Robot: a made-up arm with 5 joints.
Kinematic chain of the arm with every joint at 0, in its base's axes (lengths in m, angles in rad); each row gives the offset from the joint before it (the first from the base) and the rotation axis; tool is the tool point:
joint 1: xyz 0 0 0.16 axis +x
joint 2: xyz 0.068 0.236 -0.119 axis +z
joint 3: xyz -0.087 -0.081 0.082 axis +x
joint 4: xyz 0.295 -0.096 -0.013 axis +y
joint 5: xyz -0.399 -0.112 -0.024 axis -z
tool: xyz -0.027 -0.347 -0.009
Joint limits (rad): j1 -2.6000..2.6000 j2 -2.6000..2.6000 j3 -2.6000..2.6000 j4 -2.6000..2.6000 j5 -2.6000..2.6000
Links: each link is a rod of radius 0.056 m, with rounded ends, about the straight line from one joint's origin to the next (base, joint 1, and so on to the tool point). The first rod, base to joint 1, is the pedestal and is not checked.
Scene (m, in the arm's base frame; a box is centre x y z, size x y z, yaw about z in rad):
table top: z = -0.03
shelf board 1: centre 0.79 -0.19 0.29 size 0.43 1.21 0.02 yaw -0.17
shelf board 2: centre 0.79 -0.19 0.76 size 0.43 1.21 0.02 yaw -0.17
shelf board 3: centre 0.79 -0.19 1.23 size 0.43 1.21 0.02 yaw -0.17
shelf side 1: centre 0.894 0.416 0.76 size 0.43 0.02 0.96 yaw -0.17
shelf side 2: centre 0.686 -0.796 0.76 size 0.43 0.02 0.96 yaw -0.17
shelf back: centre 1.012 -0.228 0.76 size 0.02 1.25 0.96 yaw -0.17
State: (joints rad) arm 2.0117 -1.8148 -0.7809 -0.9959 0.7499
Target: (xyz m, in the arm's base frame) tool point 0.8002 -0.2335 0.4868
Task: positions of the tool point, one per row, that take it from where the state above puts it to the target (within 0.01 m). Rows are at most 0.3 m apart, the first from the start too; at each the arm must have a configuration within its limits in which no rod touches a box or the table.
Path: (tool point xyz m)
1: -0.6086 0.1204 0.8190
2: -0.4298 0.3151 0.8843
3: -0.1882 0.4496 0.8775
4: 0.0607 0.5160 0.7826
5: 0.2662 0.4904 0.7311
6: 0.4685 0.3874 0.6895
7: 0.6380 0.2166 0.6445
8: 0.7524 -0.0006 0.5811
9: 0.8002 -0.2334 0.4868

